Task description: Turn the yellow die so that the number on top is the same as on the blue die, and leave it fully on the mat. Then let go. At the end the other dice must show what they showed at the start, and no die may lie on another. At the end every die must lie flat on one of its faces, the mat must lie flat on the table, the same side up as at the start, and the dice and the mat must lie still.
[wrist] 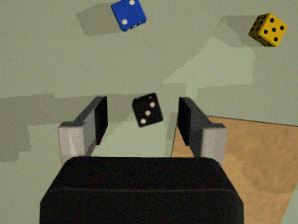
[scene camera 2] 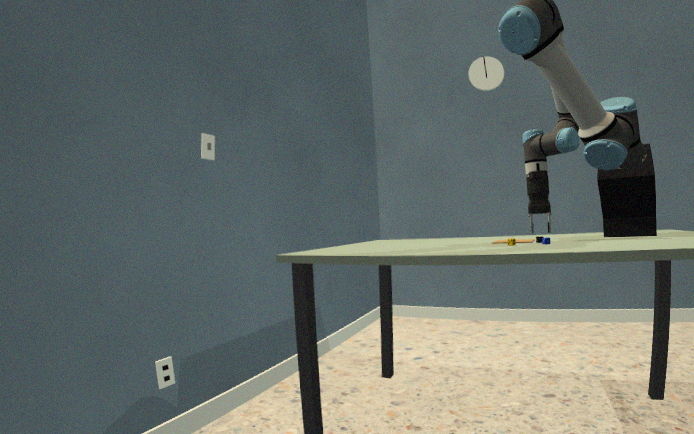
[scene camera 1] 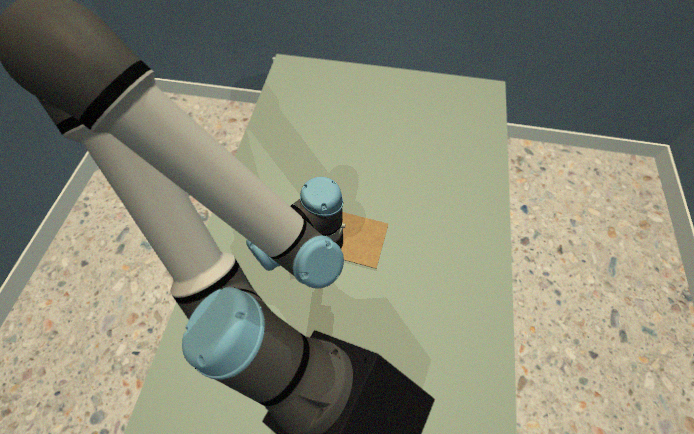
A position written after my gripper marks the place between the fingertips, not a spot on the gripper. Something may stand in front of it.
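Note:
Through the wrist view I see a black die (wrist: 146, 108), a yellow die (wrist: 267, 29) and my gripper (wrist: 142, 111). Scene camera 1 gives me a mat (scene camera 1: 363, 238). In scene camera 2 I find my gripper again, the same gripper (scene camera 2: 540, 233) that I see from the wrist.

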